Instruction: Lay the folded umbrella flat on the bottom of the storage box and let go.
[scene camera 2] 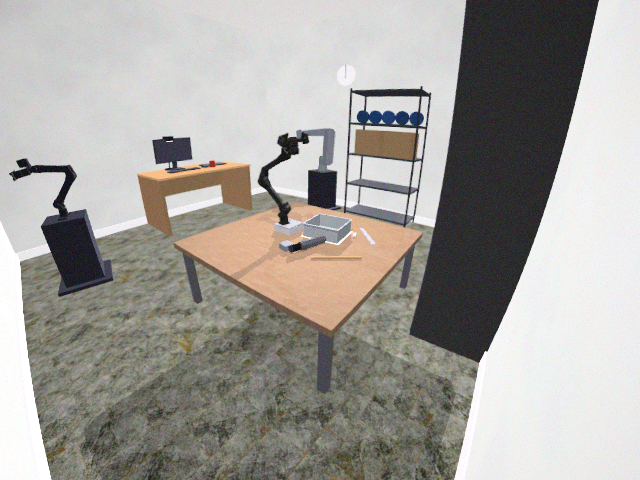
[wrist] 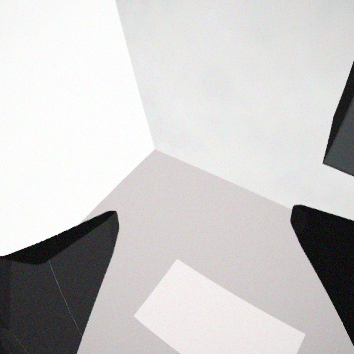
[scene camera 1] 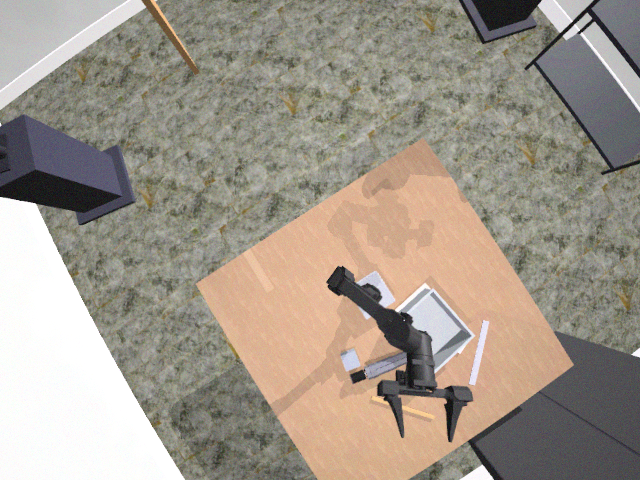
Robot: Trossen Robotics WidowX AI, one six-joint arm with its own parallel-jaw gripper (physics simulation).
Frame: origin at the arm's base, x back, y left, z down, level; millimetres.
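Seen in the pictures: gripper, fingertip midpoint: (scene camera 2: 295,132) (wrist: 206,217) (scene camera 1: 426,440); arm's base at its link origin: (scene camera 2: 284,223).
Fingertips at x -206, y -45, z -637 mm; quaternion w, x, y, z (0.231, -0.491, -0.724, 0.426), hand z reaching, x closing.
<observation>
Pixels of each thing's top centre, then the offset from my fingertips to it. Level surfaces: height alone.
- folded umbrella at its top centre: (scene camera 1: 381,370) (scene camera 2: 308,239) dx -136, dy -11, dz +635 mm
- table at its surface level: dz +694 mm
- storage box at its top centre: (scene camera 1: 432,332) (scene camera 2: 328,221) dx -49, dy +245, dz +597 mm
- small light-blue block at its top centre: (scene camera 1: 350,361) (scene camera 2: 286,243) dx -59, dy -122, dz +658 mm
- thin wooden stick at its top centre: (scene camera 1: 403,408) (scene camera 2: 336,256) dx -355, dy +22, dz +682 mm
- white strip at its top centre: (scene camera 1: 479,352) (scene camera 2: 367,235) dx -256, dy +442, dz +692 mm
The folded umbrella (scene camera 1: 383,365) (scene camera 2: 312,242), grey with a black handle, lies on the table (scene camera 1: 289,320) (scene camera 2: 294,289) close beside the storage box. Part of it is hidden under the arm in scene camera 1. The storage box (scene camera 1: 458,342) (scene camera 2: 316,231) is pale grey and open at the top; part of its inside is hidden by the arm in scene camera 1, and the visible part of its bottom is bare. My gripper (scene camera 1: 427,438) (wrist: 206,217) is open and empty, raised high above the table, with its fingers wide apart. The umbrella and box do not show in the wrist view.
A small light-blue block (scene camera 1: 349,359) (scene camera 2: 285,245) sits near the umbrella's handle. A thin wooden stick (scene camera 1: 417,411) (scene camera 2: 336,257) lies in front of the umbrella. A white strip (scene camera 1: 479,352) (scene camera 2: 367,236) lies beyond the box. The arm's white base (scene camera 1: 383,295) (scene camera 2: 287,227) stands beside the box.
</observation>
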